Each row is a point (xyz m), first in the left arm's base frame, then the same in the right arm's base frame.
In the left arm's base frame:
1: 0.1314 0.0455 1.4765
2: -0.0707 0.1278 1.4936
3: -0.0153 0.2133 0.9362
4: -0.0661 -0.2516 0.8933
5: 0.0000 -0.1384 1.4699
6: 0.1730 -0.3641 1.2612
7: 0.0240 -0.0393 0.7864
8: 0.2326 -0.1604 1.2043
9: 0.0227 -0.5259 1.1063
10: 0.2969 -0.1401 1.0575
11: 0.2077 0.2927 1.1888
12: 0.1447 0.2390 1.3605
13: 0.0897 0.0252 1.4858
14: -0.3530 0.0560 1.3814
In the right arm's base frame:
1: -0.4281 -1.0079 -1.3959
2: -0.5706 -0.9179 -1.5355
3: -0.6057 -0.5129 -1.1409
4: -0.1788 -0.3809 -1.2856
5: -0.2948 -0.9002 -1.5434
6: -0.0158 -0.7980 -1.3534
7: -0.3462 -0.3775 -1.0944
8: -0.1871 -0.8162 -1.2171
9: 0.0982 -0.5632 -1.4216
10: -0.1786 -0.7377 -1.0762
11: -0.6236 -0.8560 -1.0986
12: -0.6013 -0.9504 -1.2626
13: -0.4224 -0.9885 -1.4386
14: -0.5856 -0.6551 -1.7033

